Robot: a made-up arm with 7 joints. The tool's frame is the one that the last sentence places.
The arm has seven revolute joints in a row. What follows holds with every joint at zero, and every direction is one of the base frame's.
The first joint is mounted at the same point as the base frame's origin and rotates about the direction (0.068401, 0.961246, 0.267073).
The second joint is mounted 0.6 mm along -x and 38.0 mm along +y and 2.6 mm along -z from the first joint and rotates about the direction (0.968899, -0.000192, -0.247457).
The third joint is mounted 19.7 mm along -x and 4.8 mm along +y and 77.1 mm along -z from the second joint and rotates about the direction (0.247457, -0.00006, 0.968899).
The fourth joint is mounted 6.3 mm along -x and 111.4 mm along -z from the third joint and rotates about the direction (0.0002, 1, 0.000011).
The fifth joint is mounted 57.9 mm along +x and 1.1 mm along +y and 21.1 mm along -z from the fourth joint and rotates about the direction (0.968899, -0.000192, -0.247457).
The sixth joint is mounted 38.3 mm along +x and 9.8 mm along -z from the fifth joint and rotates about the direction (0.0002, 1, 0.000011).
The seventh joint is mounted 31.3 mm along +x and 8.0 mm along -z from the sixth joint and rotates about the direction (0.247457, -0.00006, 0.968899).
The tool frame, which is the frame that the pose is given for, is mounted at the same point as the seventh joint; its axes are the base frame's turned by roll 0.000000, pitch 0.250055 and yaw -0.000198 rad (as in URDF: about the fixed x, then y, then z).
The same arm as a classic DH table. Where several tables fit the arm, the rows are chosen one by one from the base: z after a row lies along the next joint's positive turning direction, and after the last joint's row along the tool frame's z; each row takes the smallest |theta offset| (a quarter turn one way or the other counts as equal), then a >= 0, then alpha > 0; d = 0 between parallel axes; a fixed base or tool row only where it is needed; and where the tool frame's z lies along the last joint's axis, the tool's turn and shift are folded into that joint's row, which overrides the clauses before.
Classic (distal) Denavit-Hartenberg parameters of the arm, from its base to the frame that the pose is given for. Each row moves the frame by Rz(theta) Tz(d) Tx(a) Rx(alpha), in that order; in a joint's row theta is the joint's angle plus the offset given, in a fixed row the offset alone. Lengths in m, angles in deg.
base (fixed): theta_offset -4.07  d 0  a 0  alpha -74.51
joint 1: theta_offset -75.12  d 0.0358  a -0.013  alpha -90
joint 2: theta_offset 74  d 0  a -0.0048  alpha 90
joint 3: theta_offset 90  d -0.1891  a 0.0215  alpha -90
joint 4: theta_offset 90  d 0.0011  a 0.0061  alpha 90
joint 5: theta_offset 0  d 0.1009  a 0  alpha -90
joint 6: theta_offset -90  d 0  a 0.0323  alpha 90
joint 7: theta_offset 0  d 0  a 0  alpha 0

